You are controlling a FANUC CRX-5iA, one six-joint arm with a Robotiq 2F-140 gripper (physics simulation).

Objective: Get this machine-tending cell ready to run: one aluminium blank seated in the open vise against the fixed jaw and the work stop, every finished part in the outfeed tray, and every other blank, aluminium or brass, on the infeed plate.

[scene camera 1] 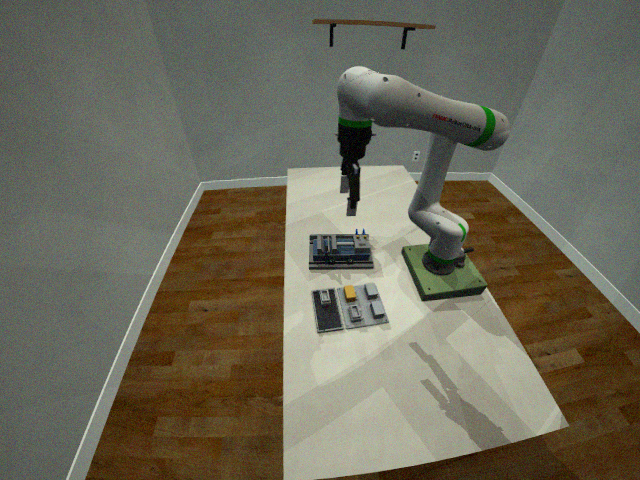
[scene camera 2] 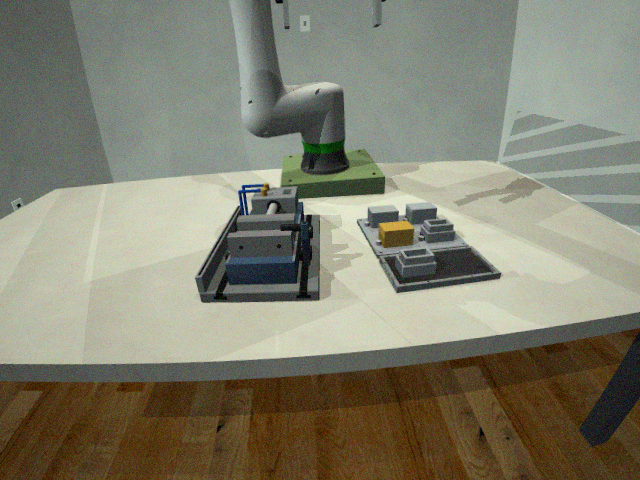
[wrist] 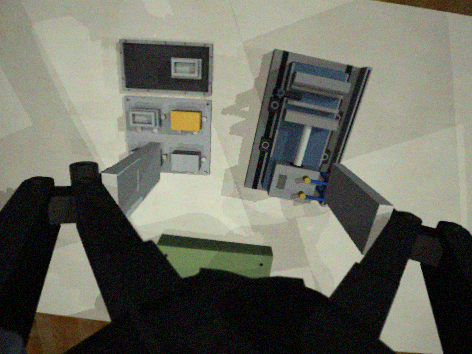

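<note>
My gripper is open and empty, high above the table. The vise has a gap between its jaws; no blank shows there. A hollow-topped finished part is in the dark outfeed tray. Another finished part is on the infeed plate, with a brass blank and two aluminium blanks, one nearer the vise, the other mostly finger-hidden in the wrist view.
The arm's green base is bolted to the table behind the vise and plate. Blue air lines rise at the cylinder end of the vise. A dark work-stop arm reaches toward the jaws. A wall shelf hangs high behind.
</note>
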